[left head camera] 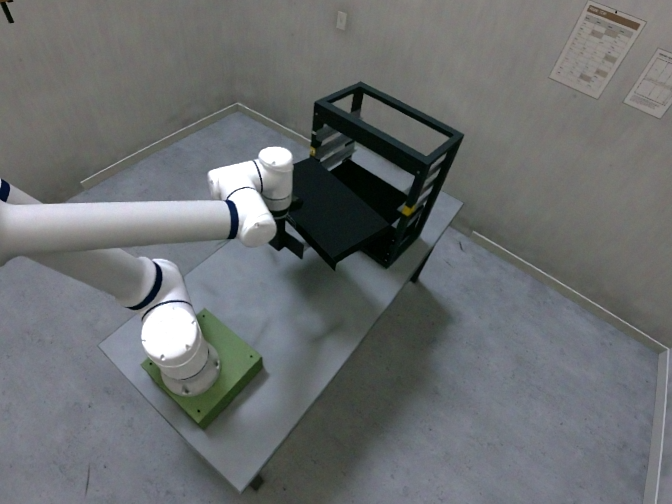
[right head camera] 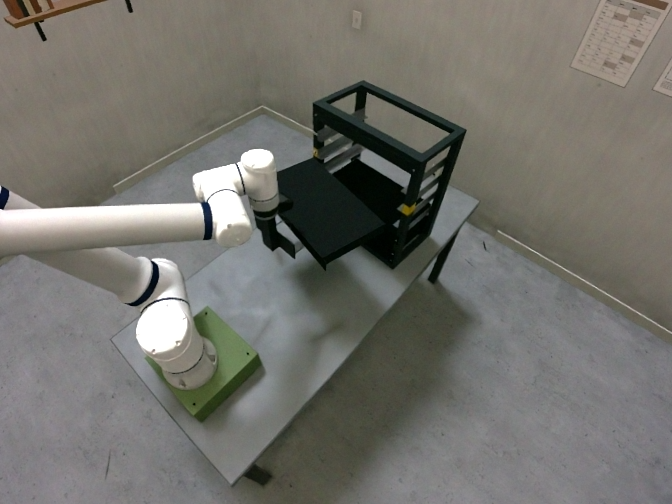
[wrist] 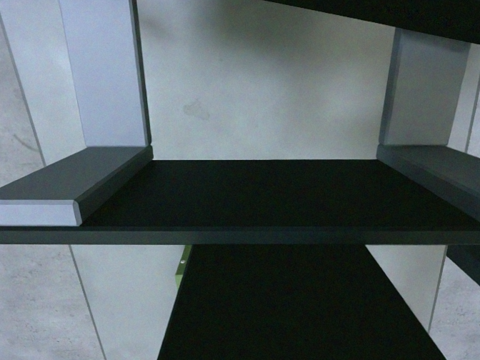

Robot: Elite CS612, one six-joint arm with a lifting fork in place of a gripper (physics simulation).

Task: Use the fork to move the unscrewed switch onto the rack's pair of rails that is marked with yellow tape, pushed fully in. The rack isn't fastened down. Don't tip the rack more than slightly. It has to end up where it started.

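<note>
The unscrewed switch (left head camera: pixel 341 208) (right head camera: pixel 331 208), a flat black box, is in front of the rack (left head camera: pixel 369 138) (right head camera: pixel 369 135), raised above the table and turned at an angle to the rack's front. Its right rear corner is near the right front post, close to the yellow tape (left head camera: pixel 408 209) (right head camera: pixel 407 208). Whether it touches a rail cannot be told. My fork (left head camera: pixel 293 245) (right head camera: pixel 284 246) (wrist: pixel 265 75) is at the switch's near left side. Its back part shows; its tines are mostly hidden beneath the switch. In the wrist view, the switch (wrist: pixel 430 17) slants across the top right, over the right tine. The fork has no fingers.
The rack stands upright at the far end of the grey table (left head camera: pixel 271 303) (right head camera: pixel 282 309), with grey rails at several levels and a black flat surface low inside. The left post also has yellow tape (left head camera: pixel 312 151) (right head camera: pixel 316 152). The arm's green base (left head camera: pixel 233 347) (right head camera: pixel 230 344) is at the near end. Walls stand behind.
</note>
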